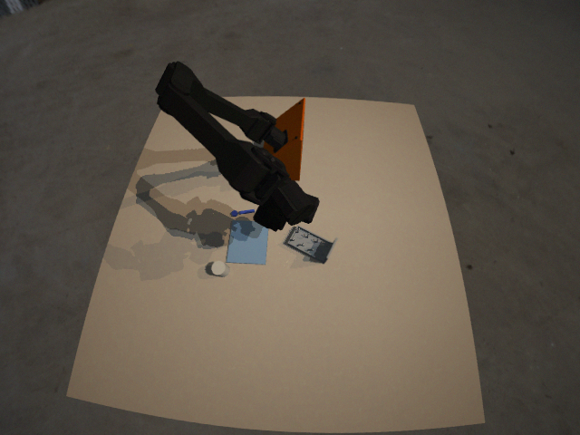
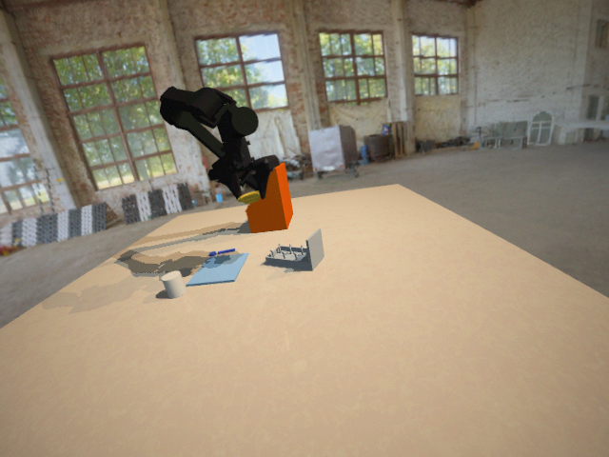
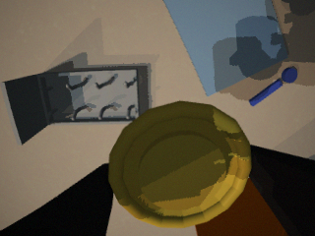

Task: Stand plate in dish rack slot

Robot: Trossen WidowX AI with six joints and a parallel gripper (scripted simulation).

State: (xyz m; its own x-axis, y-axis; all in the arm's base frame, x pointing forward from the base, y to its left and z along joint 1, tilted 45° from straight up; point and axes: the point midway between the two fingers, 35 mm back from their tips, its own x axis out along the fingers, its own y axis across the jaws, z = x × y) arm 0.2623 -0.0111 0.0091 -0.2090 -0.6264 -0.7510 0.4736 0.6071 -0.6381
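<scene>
The grey dish rack is 6 cm ahead of my gripper tip, 8 cm to the left of it and 14 cm below it. The rest, counted from my gripper tip: white cup (12 cm ahead, 21 cm to the right, 14 cm below); blue spoon (8 cm behind, 15 cm to the right, 16 cm below); yellow plate (1 cm above).
</scene>
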